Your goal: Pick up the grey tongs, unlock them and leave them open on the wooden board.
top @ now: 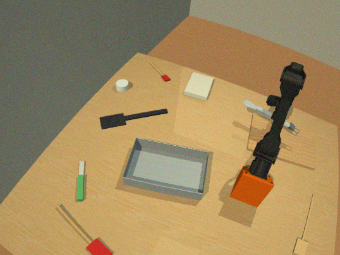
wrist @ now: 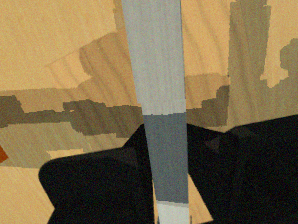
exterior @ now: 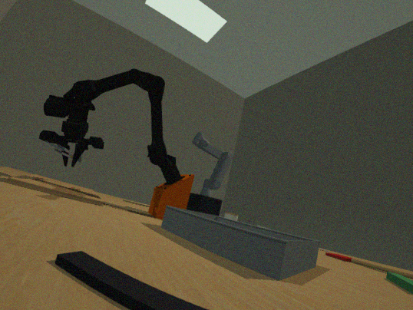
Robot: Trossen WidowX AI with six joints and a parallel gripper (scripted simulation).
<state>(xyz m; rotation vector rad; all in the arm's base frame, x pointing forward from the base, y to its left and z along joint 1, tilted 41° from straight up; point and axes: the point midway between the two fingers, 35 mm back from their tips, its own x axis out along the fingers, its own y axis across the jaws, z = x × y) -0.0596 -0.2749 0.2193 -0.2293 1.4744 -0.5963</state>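
The wooden board is 8 cm behind my gripper tip and 8 cm below it. Also, from my gripper tip: grey roasting tin (39 cm ahead, 37 cm to the left, 6 cm below); black spatula (65 cm ahead, 16 cm to the left, 8 cm below); white block (41 cm ahead, 19 cm to the right, 7 cm below).
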